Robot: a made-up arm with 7 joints. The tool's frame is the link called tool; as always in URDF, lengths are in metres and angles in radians. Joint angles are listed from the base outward. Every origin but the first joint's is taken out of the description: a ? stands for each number. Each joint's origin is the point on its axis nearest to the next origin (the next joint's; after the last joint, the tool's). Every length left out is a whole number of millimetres.
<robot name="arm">
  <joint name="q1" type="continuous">
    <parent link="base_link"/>
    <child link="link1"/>
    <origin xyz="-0.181 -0.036 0.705" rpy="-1.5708 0 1.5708"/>
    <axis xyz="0 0 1"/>
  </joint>
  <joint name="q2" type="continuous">
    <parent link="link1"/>
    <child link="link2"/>
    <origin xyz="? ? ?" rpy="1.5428 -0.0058 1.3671"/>
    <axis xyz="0 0 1"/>
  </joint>
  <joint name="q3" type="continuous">
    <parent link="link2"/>
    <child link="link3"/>
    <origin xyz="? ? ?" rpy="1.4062 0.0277 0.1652"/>
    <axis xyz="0 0 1"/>
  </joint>
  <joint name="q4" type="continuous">
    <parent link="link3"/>
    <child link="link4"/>
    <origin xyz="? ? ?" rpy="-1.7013 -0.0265 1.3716"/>
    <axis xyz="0 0 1"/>
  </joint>
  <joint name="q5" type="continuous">
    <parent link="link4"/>
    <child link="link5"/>
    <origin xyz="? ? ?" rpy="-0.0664 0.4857 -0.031"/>
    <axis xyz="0 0 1"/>
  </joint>
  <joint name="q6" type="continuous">
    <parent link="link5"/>
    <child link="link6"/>
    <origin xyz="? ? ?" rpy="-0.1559 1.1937 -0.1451"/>
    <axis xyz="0 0 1"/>
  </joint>
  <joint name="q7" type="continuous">
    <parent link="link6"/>
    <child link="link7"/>
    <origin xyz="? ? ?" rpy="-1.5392 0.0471 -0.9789"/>
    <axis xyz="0 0 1"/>
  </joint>
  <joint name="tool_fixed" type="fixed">
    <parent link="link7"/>
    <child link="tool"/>
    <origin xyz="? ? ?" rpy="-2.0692 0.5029 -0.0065"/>
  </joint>
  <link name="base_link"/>
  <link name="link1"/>
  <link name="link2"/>
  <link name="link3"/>
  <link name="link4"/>
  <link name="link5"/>
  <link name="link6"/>
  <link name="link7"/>
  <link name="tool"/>
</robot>
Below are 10 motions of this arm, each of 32 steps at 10 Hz.
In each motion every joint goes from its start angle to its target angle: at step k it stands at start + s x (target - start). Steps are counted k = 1, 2, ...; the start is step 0. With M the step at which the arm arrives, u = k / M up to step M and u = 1 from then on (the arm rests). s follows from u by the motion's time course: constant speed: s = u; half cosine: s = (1 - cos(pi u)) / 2; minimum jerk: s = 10 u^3 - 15 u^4 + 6 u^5.
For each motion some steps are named. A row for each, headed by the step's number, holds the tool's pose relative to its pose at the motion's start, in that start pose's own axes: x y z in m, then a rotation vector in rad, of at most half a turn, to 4 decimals.
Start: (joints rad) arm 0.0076 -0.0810 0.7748 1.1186 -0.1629 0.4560 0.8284
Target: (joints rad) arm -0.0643 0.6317 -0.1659 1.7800 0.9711 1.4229 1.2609
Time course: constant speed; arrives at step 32
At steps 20, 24, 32:
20: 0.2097 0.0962 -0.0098 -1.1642 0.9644 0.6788
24: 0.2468 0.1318 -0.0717 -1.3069 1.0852 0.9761
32: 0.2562 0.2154 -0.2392 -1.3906 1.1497 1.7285

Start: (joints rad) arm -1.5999 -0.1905 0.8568 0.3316 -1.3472 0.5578 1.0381
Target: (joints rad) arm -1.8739 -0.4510 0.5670 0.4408 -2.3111 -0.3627 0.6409
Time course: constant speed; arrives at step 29
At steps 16, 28, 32:
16: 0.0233 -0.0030 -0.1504 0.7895 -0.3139 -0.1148
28: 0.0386 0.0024 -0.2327 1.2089 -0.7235 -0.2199
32: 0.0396 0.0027 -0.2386 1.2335 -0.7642 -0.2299

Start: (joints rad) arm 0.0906 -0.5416 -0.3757 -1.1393 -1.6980 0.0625 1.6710
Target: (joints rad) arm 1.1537 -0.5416 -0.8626 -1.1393 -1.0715 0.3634 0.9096
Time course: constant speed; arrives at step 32
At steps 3, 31, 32:
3: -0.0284 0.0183 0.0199 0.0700 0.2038 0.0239
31: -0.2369 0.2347 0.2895 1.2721 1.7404 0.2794
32: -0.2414 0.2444 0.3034 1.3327 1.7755 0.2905

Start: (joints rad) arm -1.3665 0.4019 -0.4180 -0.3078 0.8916 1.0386 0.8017
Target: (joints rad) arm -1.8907 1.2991 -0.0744 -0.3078 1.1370 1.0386 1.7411
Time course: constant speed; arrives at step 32
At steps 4, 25, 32:
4: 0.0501 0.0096 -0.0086 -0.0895 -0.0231 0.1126
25: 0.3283 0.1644 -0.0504 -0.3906 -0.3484 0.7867
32: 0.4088 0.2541 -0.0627 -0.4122 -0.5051 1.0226

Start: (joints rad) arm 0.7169 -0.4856 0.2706 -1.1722 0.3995 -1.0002 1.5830
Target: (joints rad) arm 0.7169 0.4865 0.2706 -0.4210 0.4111 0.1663 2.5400
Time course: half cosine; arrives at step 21
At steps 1, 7, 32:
1: 0.0003 -0.0002 -0.0001 -0.0094 0.0030 0.0042
7: 0.0189 -0.0081 0.0009 -0.4214 0.0878 0.2442
32: 0.1338 0.0342 0.0015 -1.2112 -0.0093 1.5998

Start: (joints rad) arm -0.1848 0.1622 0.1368 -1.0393 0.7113 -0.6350 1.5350
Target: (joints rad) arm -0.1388 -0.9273 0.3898 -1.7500 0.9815 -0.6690 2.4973
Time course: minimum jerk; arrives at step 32
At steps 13, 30, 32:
13: -0.0088 0.0053 -0.0325 0.0010 -0.3262 -0.4759
30: -0.0072 0.0455 -0.0992 -0.1826 -0.4453 -1.5091
32: -0.0072 0.0457 -0.0994 -0.1837 -0.4444 -1.5122

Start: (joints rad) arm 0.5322 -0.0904 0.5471 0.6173 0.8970 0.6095 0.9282
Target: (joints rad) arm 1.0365 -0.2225 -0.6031 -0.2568 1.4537 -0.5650 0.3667
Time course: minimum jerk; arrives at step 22
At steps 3, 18, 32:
3: 0.0005 0.0082 0.0116 -0.0033 0.0152 -0.0043
18: 0.1631 0.3696 0.2689 -0.2124 0.3598 -0.2288
32: 0.1734 0.3811 0.2717 -0.2315 0.3647 -0.2280

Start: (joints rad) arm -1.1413 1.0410 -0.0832 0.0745 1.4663 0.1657 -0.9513
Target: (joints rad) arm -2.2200 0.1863 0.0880 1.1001 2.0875 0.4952 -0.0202
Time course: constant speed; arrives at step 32
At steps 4, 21, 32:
4: -0.0576 0.0202 0.1085 -0.2044 0.0992 -0.2336
21: -0.0960 0.2261 0.4379 -1.3304 0.2818 -1.1746
32: -0.0154 0.3195 0.5288 -2.1746 0.1780 -1.7057

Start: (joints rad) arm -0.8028 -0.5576 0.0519 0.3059 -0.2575 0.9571 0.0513
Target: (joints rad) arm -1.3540 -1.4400 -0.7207 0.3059 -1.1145 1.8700 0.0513
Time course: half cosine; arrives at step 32
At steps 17, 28, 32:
17: 0.2311 -0.0584 -0.3766 0.5633 -0.4989 -0.1792
28: 0.5070 0.0305 -0.5207 1.1583 -0.7609 -0.2105
32: 0.5329 0.0401 -0.5233 1.2146 -0.7817 -0.2060

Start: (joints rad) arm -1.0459 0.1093 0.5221 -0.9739 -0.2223 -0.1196 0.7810
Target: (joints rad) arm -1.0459 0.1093 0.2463 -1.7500 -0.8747 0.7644 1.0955
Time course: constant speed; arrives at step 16
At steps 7, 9, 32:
7: -0.1450 0.0146 -0.0567 -0.2839 -0.3876 -0.5629
9: -0.1775 0.0272 -0.0890 -0.3279 -0.4776 -0.7435
32: -0.2271 0.0954 -0.2362 -0.3337 -0.6832 -1.4144

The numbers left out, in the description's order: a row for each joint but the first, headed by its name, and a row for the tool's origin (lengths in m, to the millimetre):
q2: -0.776 -0.109 0
q3: 0.235 0.034 0
q4: -0.117 0.114 0
q5: 0.059 -0.012 0
q6: -0.169 0.187 0
q7: 0.105 -0.026 0
tool: -0.02 0.003 0

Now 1 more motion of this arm.
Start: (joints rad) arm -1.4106 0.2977 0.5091 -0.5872 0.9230 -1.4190 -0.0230
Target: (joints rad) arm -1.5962 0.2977 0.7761 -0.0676 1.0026 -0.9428 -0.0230
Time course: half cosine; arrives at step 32
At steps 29, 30, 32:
29: -0.1156 -0.2026 0.0412 0.7076 0.2607 -0.1972
30: -0.1170 -0.2049 0.0412 0.7154 0.2653 -0.1969
32: -0.1181 -0.2068 0.0413 0.7216 0.2690 -0.1966

